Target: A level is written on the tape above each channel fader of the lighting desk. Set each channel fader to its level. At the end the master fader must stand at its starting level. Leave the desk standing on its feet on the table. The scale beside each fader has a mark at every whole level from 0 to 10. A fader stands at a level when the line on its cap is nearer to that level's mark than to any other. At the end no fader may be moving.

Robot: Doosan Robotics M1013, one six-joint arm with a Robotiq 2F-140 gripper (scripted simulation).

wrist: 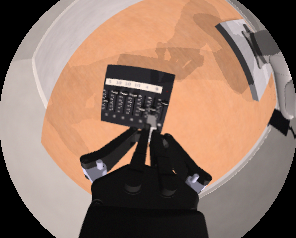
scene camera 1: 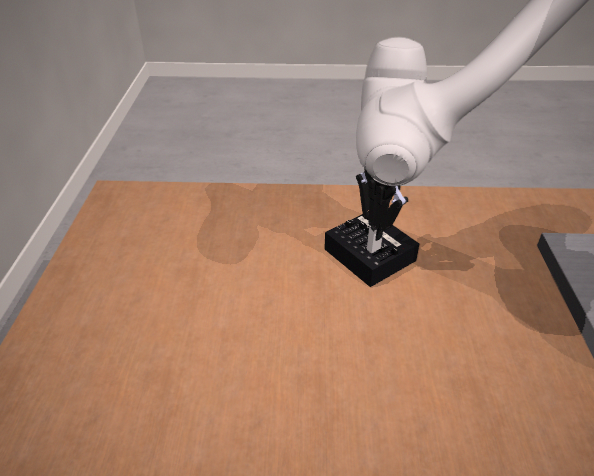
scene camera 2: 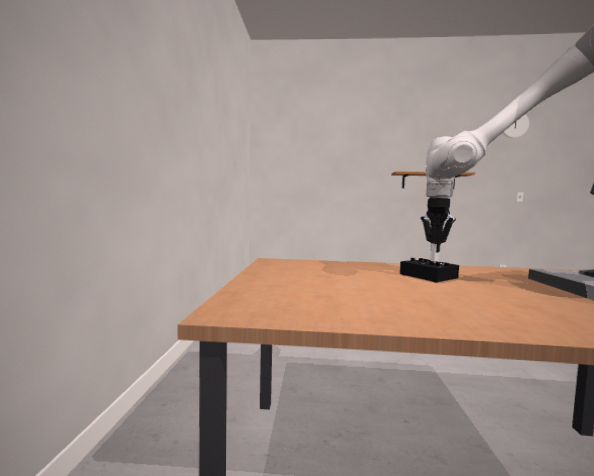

Labels:
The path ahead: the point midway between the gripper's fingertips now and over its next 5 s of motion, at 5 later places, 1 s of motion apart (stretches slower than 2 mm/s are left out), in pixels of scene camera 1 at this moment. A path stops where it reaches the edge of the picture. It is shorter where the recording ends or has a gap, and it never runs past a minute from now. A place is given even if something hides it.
The gripper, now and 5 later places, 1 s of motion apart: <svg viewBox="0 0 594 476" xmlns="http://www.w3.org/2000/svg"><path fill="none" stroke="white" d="M373 248L373 252L376 252L380 249L379 249L381 235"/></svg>

